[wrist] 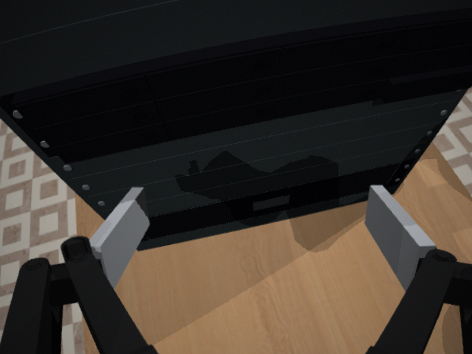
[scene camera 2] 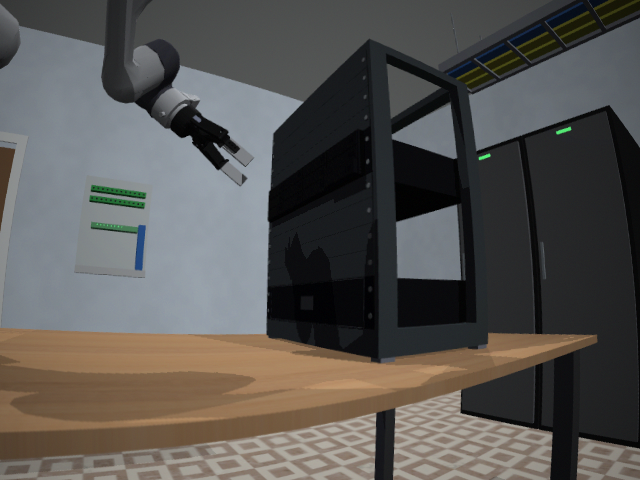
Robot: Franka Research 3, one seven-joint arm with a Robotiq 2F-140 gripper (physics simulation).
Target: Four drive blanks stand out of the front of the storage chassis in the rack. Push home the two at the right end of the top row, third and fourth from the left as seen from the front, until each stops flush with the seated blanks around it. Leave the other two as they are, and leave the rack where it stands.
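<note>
The black storage chassis (scene camera 2: 315, 178) (wrist: 215, 97) sits in the upper middle of the dark rack (scene camera 2: 383, 232) (wrist: 350, 122). Its front is very dark, with faint seams between the drive blanks. A narrow ledge (wrist: 430, 75) shows at the lower right of the chassis front in the wrist view. I cannot tell which top-row blanks stand out or how far. My gripper (scene camera 2: 245, 170) (wrist: 256, 206) is open and empty. In the scene view it hangs in front of the rack's left part, around chassis height, apart from the front. In the wrist view its fingers frame the lower rack.
The rack stands on a wooden table (scene camera 2: 155, 361) (wrist: 240, 290). A lower black unit (scene camera 2: 341, 304) (wrist: 190, 220) with a small grey label sits near the rack's base. Tall dark cabinets (scene camera 2: 501, 258) stand behind at right, and a cable tray (scene camera 2: 511, 46) hangs above. The arm's shadow falls on the rack front.
</note>
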